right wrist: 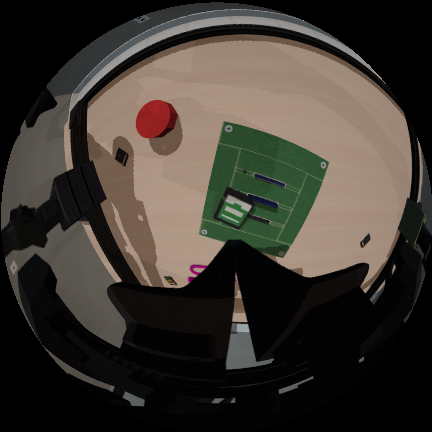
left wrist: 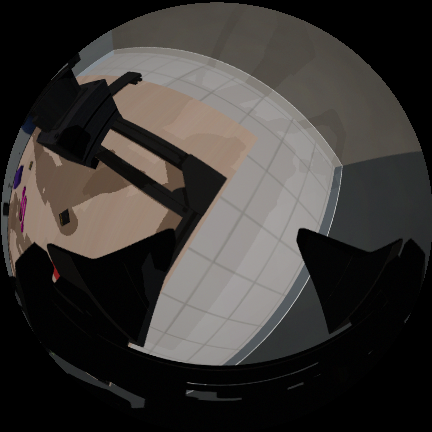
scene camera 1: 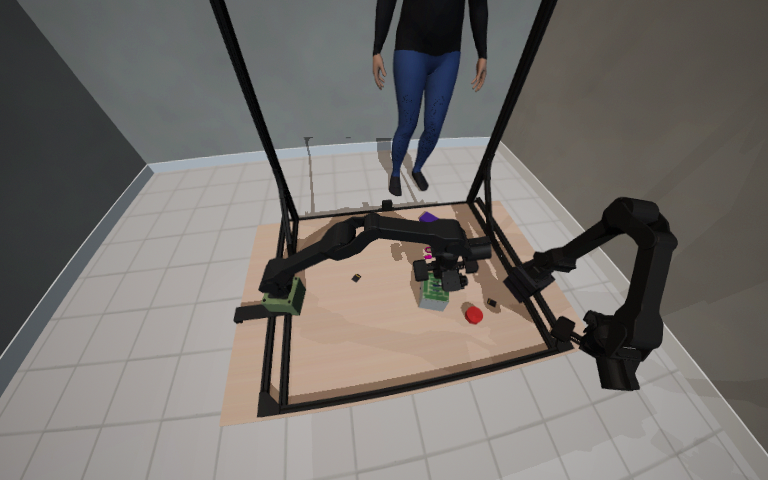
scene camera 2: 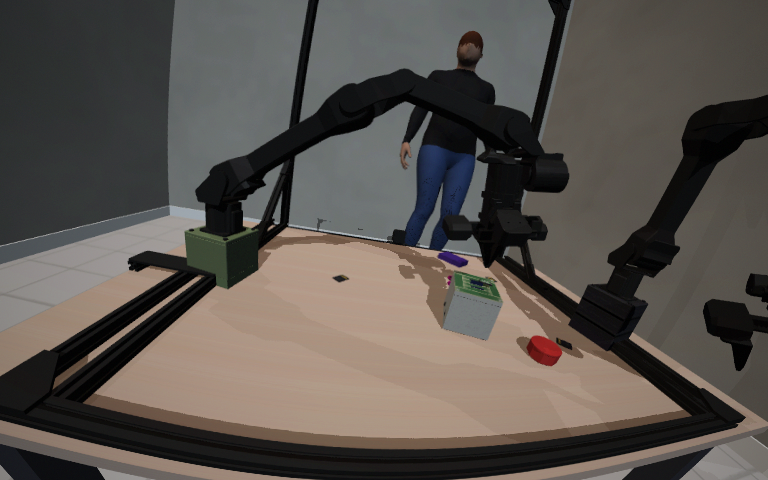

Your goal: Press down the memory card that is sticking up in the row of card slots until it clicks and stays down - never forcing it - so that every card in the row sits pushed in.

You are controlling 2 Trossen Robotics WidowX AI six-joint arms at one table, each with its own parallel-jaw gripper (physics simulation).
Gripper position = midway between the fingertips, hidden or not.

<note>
My left gripper [scene camera 1: 582, 350] is open, with nothing in its grasp. My right gripper [scene camera 2: 486, 266] is shut, with nothing in its grasp. Also in view: a green-and-white memory card [right wrist: 235, 206]. A red round button [scene camera 2: 543, 350] rests on the table.
The red round button is seen too in the right wrist view [right wrist: 155, 118]. My left gripper also shows in the left wrist view [left wrist: 239, 235]. My right gripper shows as well in the right wrist view [right wrist: 233, 245] and in scene camera 1 [scene camera 1: 442, 275].
</note>
